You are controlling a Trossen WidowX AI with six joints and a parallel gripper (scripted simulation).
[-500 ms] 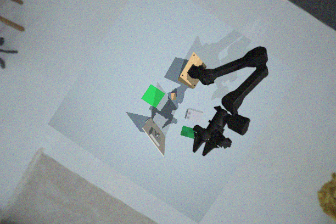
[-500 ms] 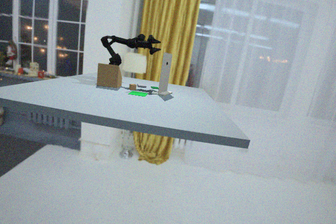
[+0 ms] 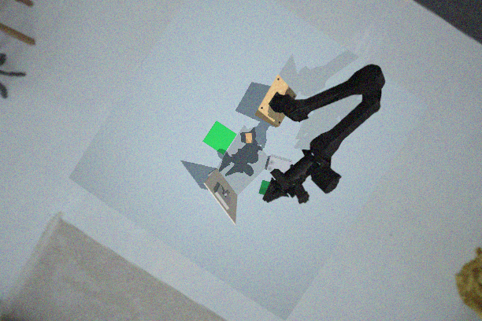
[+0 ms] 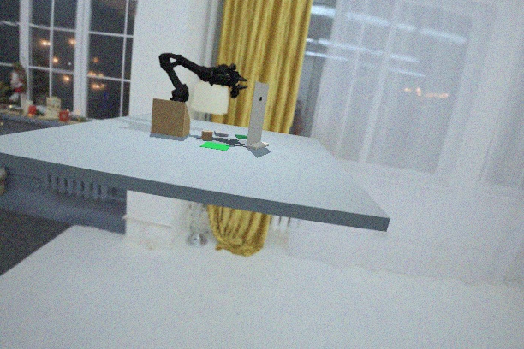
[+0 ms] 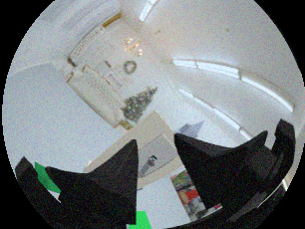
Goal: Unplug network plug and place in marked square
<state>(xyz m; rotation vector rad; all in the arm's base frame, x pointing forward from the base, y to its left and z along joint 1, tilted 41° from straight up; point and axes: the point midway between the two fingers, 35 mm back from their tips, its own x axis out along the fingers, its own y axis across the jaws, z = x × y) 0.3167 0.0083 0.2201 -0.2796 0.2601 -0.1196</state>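
My gripper tip is now 70 mm short of the plug, 120 mm to the left of it and 70 mm above it. From my gripper tip the other things lie so: grey upright panel: 90 mm ahead, 120 mm to the right, 160 mm below; then green marked square: 70 mm behind, 270 mm to the right, 300 mm below; then tan cube: 150 mm behind, 150 mm to the right, 280 mm below.
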